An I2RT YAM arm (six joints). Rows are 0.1 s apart.
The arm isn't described. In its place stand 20 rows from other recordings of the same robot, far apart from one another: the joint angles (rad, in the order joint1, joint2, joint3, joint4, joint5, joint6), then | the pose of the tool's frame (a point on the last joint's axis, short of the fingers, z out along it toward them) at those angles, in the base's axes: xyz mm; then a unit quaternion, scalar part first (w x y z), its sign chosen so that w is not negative.
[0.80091, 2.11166, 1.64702, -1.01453, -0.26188, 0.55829] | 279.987 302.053 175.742 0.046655 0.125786 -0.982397 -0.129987
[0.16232, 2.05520, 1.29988, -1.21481, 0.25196, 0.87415] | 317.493 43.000 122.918 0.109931 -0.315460 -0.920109 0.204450
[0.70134, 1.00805, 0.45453, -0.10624, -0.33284, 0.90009] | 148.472 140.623 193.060 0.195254 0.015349 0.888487 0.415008
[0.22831, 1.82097, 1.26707, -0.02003, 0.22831, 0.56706] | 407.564 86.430 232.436 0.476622 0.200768 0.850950 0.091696
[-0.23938, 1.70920, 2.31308, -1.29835, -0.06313, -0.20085] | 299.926 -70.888 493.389 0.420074 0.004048 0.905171 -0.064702
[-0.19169, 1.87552, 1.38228, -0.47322, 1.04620, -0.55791] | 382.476 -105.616 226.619 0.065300 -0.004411 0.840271 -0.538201
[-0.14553, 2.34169, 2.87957, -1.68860, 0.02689, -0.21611] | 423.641 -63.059 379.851 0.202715 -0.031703 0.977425 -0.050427
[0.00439, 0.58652, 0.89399, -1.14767, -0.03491, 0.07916] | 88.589 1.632 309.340 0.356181 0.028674 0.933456 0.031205
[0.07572, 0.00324, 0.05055, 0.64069, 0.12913, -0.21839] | 82.437 1.657 255.282 0.898012 -0.004759 0.430260 -0.091802
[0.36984, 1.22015, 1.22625, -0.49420, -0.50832, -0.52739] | 242.468 112.584 373.645 0.514148 -0.476503 0.691212 0.175566
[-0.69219, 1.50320, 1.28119, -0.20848, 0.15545, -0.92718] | 268.682 -229.904 335.921 0.323835 -0.056762 0.838403 -0.434728
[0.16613, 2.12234, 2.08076, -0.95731, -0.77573, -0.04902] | 448.978 100.559 304.523 0.239437 -0.201423 0.871540 0.377514
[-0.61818, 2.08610, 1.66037, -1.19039, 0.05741, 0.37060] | 319.123 -229.455 187.253 0.026020 -0.473605 -0.879978 0.025677
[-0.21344, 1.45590, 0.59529, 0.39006, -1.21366, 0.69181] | 272.905 -25.021 189.919 0.302058 0.038134 0.760128 0.574032
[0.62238, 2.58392, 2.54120, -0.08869, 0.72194, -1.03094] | 494.051 325.531 289.498 0.549973 -0.359894 0.647802 -0.385173
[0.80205, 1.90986, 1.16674, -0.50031, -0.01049, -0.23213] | 252.833 261.935 137.111 0.154925 -0.488481 0.857208 0.050775
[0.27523, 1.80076, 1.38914, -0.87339, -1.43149, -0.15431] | 328.182 129.312 251.776 0.068021 -0.250482 0.709839 0.654799
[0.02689, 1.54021, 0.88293, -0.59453, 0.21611, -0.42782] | 276.757 -0.192 171.907 0.133528 -0.204556 0.960151 -0.135784
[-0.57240, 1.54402, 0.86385, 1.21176, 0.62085, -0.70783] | 266.092 -196.095 322.157 0.572305 0.232548 0.489660 -0.615321
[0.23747, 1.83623, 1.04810, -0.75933, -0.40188, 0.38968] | 295.163 85.768 130.118 0.050686 -0.072175 -0.977154 -0.193372
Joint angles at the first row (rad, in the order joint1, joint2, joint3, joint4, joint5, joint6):
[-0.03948, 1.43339, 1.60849, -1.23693, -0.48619, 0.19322]
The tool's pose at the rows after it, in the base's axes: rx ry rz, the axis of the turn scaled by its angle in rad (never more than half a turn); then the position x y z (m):
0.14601 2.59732 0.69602 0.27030 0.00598 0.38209
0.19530 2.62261 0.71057 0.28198 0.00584 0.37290
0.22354 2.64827 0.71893 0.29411 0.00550 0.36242
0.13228 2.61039 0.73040 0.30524 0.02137 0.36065
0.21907 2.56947 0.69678 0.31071 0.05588 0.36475
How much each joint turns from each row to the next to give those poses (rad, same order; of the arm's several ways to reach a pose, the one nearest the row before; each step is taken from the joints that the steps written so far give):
[-0.00001, 0.01181, -0.00003, 0.00687, -0.00038, 0.00724]
[0.00114, 0.03893, 0.00001, 0.01526, -0.00001, 0.03127]
[0.00039, 0.04198, 0.00003, 0.01563, -0.00038, 0.01336]
[0.05343, 0.01942, -0.00002, 0.07516, 0.00040, 0.00079]
[0.12090, 0.00039, 0.00000, 0.09917, 0.10908, 0.18041]

